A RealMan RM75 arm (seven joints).
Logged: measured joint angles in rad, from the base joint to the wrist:
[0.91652 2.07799 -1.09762 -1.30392 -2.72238 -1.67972 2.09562]
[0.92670 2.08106 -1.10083 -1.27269 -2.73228 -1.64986 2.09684]
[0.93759 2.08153 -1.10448 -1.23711 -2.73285 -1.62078 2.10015]
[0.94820 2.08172 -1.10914 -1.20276 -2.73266 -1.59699 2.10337]
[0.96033 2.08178 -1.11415 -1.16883 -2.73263 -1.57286 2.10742]
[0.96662 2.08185 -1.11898 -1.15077 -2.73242 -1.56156 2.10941]
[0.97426 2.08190 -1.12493 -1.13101 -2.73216 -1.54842 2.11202]
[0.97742 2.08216 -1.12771 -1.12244 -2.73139 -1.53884 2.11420]
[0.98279 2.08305 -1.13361 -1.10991 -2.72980 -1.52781 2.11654]
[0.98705 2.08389 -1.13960 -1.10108 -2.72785 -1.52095 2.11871]
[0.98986 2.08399 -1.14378 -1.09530 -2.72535 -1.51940 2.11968]
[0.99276 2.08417 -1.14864 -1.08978 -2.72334 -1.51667 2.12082]
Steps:
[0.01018 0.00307 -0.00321 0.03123 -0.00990 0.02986 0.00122]
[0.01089 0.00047 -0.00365 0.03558 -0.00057 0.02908 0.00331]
[0.01061 0.00019 -0.00466 0.03435 0.00019 0.02379 0.00322]
[0.01213 0.00006 -0.00501 0.03393 0.00003 0.02413 0.00405]
[0.00629 0.00007 -0.00483 0.01806 0.00021 0.01130 0.00199]
[0.00764 0.00005 -0.00595 0.01976 0.00026 0.01314 0.00261]
[0.00316 0.00026 -0.00278 0.00857 0.00077 0.00958 0.00218]
[0.00537 0.00089 -0.00590 0.01253 0.00159 0.01103 0.00234]
[0.00426 0.00084 -0.00599 0.00883 0.00195 0.00686 0.00217]
[0.00281 0.00010 -0.00418 0.00578 0.00250 0.00155 0.00097]
[0.00290 0.00018 -0.00486 0.00552 0.00201 0.00273 0.00114]

